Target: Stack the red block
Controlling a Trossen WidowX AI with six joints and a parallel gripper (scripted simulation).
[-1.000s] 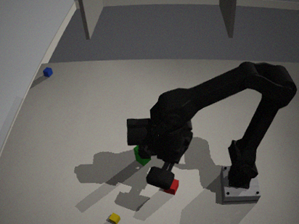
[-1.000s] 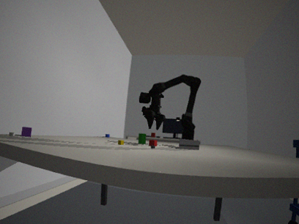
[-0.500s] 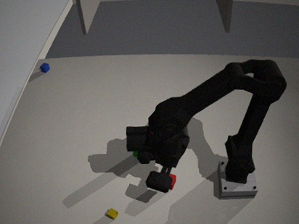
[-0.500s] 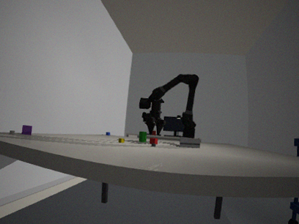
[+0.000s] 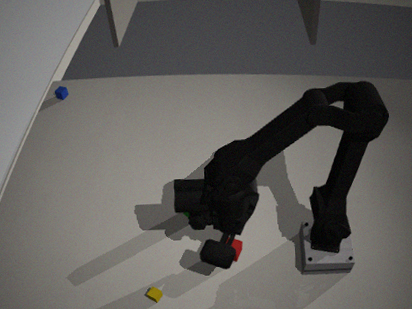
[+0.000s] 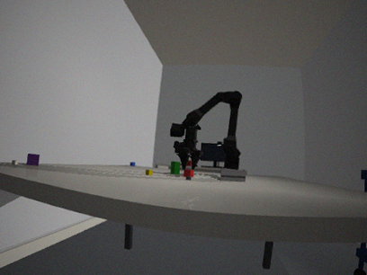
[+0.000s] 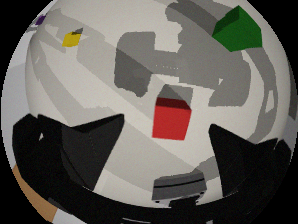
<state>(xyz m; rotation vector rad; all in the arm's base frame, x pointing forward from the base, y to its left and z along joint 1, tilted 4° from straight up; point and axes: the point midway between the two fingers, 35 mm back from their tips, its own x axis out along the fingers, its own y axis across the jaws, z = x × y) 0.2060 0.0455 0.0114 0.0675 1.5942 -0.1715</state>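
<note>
The red block is 2 cm below my gripper tip. From my gripper tip the other things lie so: yellow block 14 cm ahead, 14 cm to the left, 3 cm below; purple block 48 cm ahead, 50 cm to the left, 2 cm below; blue block 67 cm ahead, 45 cm to the right, 2 cm below.
</note>
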